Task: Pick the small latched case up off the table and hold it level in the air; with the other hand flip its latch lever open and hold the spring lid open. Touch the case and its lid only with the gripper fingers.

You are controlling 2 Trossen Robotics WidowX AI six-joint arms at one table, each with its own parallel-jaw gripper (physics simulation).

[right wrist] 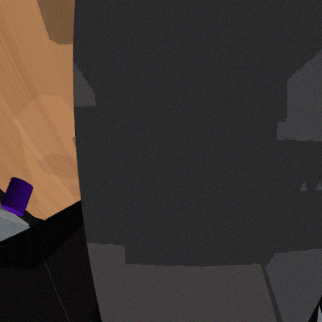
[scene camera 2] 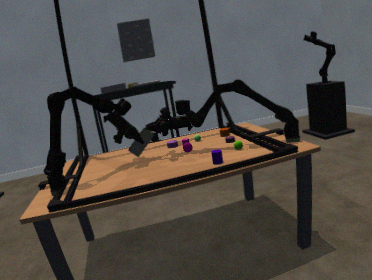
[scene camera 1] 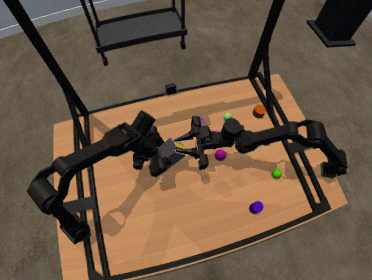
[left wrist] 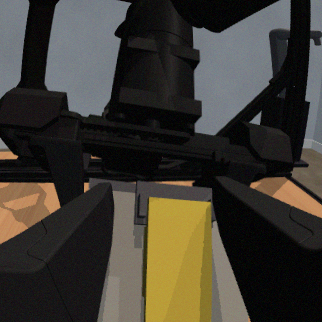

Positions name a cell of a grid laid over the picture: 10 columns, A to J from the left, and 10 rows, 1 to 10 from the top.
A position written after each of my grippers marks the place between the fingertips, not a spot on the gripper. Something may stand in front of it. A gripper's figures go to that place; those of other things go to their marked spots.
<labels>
My left gripper (scene camera 1: E6): 76 cm from the lens. My right gripper (scene camera 1: E6) is 83 cm from the lens.
</labels>
